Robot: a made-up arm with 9 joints. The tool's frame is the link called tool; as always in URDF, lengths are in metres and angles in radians. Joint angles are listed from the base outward.
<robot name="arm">
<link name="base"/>
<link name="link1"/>
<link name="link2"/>
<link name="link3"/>
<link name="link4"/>
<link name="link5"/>
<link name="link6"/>
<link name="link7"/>
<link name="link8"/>
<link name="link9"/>
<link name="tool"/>
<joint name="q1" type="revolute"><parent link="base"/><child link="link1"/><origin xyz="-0.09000 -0.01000 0.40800" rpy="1.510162 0.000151 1.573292"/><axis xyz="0 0 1"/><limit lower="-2.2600" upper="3.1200"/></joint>
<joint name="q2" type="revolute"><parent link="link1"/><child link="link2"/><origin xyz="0.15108 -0.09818 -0.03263" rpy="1.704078 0.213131 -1.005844"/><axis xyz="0 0 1"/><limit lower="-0.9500" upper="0.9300"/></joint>
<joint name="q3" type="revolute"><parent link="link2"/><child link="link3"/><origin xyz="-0.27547 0.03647 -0.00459" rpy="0.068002 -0.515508 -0.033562"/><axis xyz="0 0 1"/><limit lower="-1.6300" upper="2.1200"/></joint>
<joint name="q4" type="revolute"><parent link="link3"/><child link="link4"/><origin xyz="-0.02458 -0.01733 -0.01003" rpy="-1.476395 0.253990 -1.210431"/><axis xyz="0 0 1"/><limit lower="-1.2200" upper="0.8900"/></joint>
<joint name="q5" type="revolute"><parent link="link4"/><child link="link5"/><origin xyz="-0.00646 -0.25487 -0.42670" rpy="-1.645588 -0.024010 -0.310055"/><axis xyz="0 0 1"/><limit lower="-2.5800" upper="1.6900"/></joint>
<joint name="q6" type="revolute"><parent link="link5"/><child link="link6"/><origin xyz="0.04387 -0.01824 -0.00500" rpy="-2.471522 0.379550 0.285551"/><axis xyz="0 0 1"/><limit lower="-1.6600" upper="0.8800"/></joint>
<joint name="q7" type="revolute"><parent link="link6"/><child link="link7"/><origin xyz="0.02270 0.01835 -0.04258" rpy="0.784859 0.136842 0.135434"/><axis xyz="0 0 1"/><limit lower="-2.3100" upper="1.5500"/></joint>
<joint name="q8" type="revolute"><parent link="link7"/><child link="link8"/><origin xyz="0.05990 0.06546 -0.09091" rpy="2.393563 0.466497 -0.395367"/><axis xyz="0 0 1"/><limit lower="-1.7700" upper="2.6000"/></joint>
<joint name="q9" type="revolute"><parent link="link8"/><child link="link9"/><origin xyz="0.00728 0.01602 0.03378" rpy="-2.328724 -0.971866 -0.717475"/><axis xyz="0 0 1"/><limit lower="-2.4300" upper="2.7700"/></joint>
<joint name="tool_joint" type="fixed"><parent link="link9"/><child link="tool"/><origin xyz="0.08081 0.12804 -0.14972" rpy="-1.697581 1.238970 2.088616"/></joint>
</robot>
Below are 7 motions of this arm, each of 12 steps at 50 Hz.
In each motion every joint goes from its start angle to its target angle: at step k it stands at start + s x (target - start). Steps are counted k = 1, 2, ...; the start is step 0. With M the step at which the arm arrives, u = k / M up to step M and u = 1 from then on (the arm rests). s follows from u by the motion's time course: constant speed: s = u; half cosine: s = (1 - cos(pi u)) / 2; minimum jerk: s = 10 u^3 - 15 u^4 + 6 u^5.
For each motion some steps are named. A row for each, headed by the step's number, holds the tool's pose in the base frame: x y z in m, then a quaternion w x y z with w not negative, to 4 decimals.
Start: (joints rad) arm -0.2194 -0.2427 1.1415 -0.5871 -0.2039 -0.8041 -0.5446 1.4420 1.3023
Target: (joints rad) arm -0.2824 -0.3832 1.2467 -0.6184 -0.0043 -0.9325 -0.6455 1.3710 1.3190
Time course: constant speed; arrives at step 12
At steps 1, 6, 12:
1: -0.3740 -0.4438 0.6074 0.7072 -0.3984 0.3322 -0.4804
6: -0.3949 -0.4457 0.6284 0.6598 -0.4190 0.3571 -0.5114
12: -0.4177 -0.4423 0.6582 0.5978 -0.4425 0.3809 -0.5493

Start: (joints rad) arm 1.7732 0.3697 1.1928 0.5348 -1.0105 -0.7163 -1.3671 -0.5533 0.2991
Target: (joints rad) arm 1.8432 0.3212 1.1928 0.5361 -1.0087 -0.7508 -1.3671 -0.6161 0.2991
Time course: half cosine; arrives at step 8
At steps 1, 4, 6, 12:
1: -0.3887 0.1961 0.3130 0.1807 -0.4104 -0.5133 0.7318
4: -0.3932 0.1959 0.3188 0.1656 -0.4003 -0.5397 0.7218
6: -0.3966 0.1955 0.3230 0.1536 -0.3929 -0.5593 0.7136
12: -0.3980 0.1952 0.3247 0.1486 -0.3899 -0.5673 0.7099

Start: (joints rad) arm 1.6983 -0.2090 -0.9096 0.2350 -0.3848 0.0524 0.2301 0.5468 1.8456
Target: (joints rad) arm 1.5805 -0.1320 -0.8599 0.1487 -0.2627 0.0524 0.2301 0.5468 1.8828
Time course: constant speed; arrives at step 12
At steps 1, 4, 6, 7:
1: 0.3666 -0.2647 0.0919 0.9288 -0.0901 -0.1133 0.3412
4: 0.3531 -0.2815 0.0958 0.9272 -0.0990 -0.1136 0.3429
6: 0.3440 -0.2925 0.0989 0.9261 -0.1051 -0.1140 0.3439
7: 0.3395 -0.2980 0.1006 0.9255 -0.1083 -0.1142 0.3444

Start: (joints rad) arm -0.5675 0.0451 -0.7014 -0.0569 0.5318 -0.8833 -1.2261 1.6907 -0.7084
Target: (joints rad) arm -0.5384 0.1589 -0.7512 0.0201 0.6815 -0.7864 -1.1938 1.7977 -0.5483
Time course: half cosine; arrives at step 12
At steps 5, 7, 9, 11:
5: -0.2470 0.2461 1.0659 0.2334 0.2432 0.3114 0.8885
7: -0.2603 0.2631 1.0657 0.2629 0.2367 0.2848 0.8909
9: -0.2708 0.2776 1.0654 0.2883 0.2303 0.2611 0.8920
11: -0.2764 0.2859 1.0653 0.3029 0.2263 0.2471 0.8922

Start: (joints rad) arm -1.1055 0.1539 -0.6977 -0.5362 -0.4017 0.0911 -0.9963 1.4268 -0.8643
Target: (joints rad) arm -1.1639 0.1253 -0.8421 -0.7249 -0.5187 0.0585 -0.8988 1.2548 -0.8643
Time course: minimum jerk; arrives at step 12
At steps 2, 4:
2: -0.0026 0.1234 0.6116 0.4592 0.2420 0.0018 -0.8547
4: 0.0117 0.1171 0.6053 0.4737 0.2237 0.0188 -0.8516

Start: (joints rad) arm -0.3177 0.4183 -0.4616 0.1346 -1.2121 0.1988 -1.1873 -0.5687 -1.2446
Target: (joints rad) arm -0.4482 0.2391 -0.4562 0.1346 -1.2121 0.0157 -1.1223 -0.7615 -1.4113
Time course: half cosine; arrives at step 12
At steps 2, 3, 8, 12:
2: -0.0501 -0.0660 1.0077 0.6500 0.3132 -0.6870 -0.0860
3: -0.0404 -0.0600 1.0062 0.6584 0.3055 -0.6829 -0.0821
8: 0.0333 -0.0144 0.9874 0.7226 0.2460 -0.6439 -0.0519
12: 0.0635 0.0040 0.9753 0.7488 0.2212 -0.6236 -0.0393

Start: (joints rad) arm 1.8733 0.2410 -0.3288 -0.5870 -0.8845 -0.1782 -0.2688 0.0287 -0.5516
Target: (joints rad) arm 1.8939 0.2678 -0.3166 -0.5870 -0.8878 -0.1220 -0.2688 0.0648 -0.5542
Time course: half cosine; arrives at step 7
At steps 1, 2, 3, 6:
1: 0.1868 -0.2828 0.1743 0.3037 0.9429 -0.0693 -0.1176
2: 0.1855 -0.2846 0.1740 0.2998 0.9439 -0.0719 -0.1187
3: 0.1834 -0.2873 0.1735 0.2941 0.9452 -0.0757 -0.1201
6: 0.1775 -0.2948 0.1722 0.2784 0.9485 -0.0865 -0.1241

